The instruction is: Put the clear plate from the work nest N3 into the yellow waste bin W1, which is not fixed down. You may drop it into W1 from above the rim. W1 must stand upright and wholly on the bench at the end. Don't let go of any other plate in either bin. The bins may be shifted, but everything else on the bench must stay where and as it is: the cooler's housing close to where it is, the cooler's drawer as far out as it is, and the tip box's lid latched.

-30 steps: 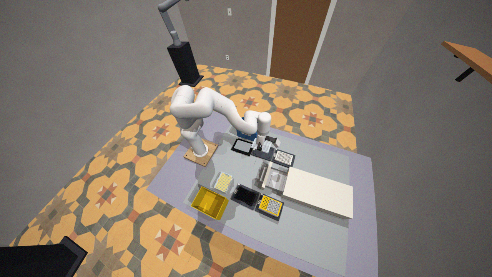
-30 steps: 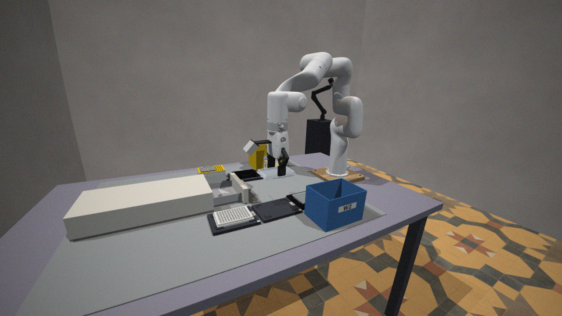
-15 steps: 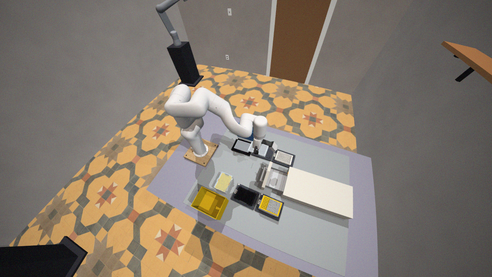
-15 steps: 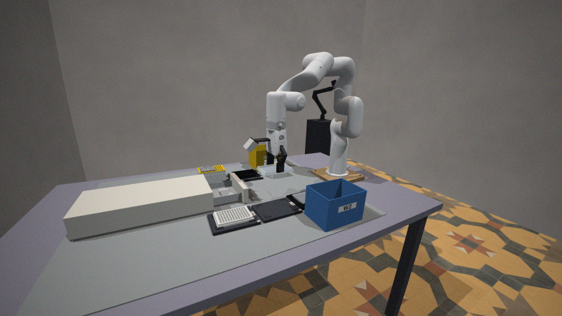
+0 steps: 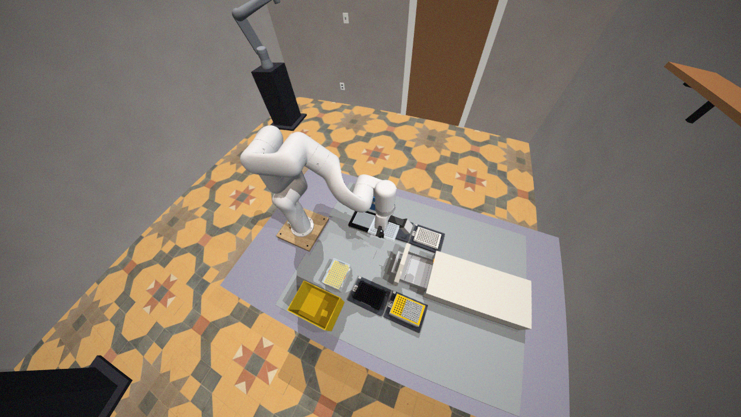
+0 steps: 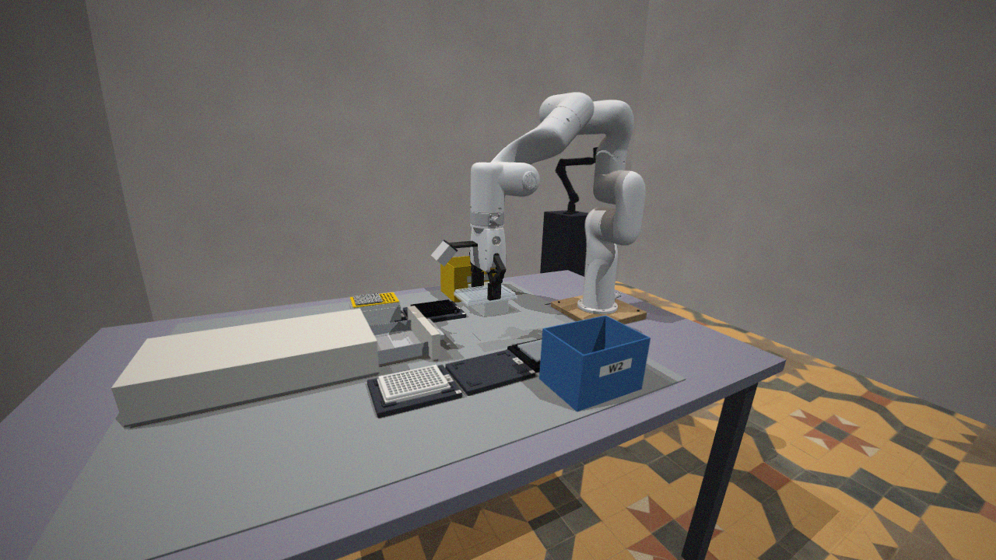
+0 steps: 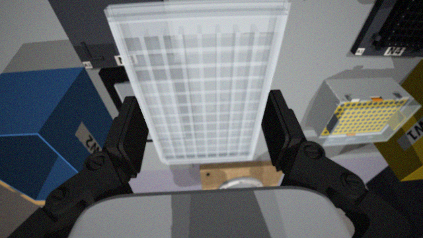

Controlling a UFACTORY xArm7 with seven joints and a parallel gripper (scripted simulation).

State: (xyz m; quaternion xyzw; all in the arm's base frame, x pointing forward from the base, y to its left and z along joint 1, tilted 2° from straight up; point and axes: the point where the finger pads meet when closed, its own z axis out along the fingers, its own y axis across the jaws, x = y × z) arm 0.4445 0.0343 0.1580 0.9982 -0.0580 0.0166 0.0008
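My gripper is now 390 mm to the left of the yellow bin W1, 190 mm past it and 120 mm above it. Round my hand: white plate (220 mm ahead, 140 mm below, 80 mm to the left); drawer (230 mm ahead, 130 mm below, 120 mm to the right); clear plate (10 mm below).
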